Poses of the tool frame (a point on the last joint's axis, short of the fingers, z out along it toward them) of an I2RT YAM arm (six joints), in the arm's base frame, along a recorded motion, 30 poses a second.
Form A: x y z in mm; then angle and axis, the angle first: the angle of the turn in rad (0 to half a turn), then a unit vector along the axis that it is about.
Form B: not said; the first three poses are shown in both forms.
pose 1, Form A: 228.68, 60.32, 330.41, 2.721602, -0.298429, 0.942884, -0.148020
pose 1, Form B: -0.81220, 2.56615, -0.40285, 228.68, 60.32, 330.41
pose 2, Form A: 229.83, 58.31, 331.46, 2.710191, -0.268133, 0.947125, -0.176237
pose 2, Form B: -0.72669, 2.56689, -0.47764, 229.83, 58.31, 331.46
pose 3, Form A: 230.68, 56.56, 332.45, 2.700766, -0.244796, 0.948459, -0.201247
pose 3, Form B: -0.66114, 2.56157, -0.54352, 230.68, 56.56, 332.45
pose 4, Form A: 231.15, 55.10, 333.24, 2.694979, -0.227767, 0.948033, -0.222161
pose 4, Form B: -0.61383, 2.55493, -0.59872, 231.15, 55.10, 333.24
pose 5, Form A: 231.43, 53.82, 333.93, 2.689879, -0.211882, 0.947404, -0.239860
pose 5, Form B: -0.56994, 2.54840, -0.64519, 231.43, 53.82, 333.93
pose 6, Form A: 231.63, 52.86, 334.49, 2.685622, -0.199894, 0.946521, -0.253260
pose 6, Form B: -0.53684, 2.54200, -0.68016, 231.63, 52.86, 334.49
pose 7, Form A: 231.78, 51.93, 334.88, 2.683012, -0.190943, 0.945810, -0.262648
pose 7, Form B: -0.51230, 2.53762, -0.70469, 231.78, 51.93, 334.88
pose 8, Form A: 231.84, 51.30, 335.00, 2.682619, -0.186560, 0.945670, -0.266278
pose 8, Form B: -0.50047, 2.53687, -0.71432, 231.84, 51.30, 335.00
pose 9, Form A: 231.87, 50.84, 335.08, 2.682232, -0.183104, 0.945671, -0.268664
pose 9, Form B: -0.49113, 2.53651, -0.72062, 231.87, 50.84, 335.08
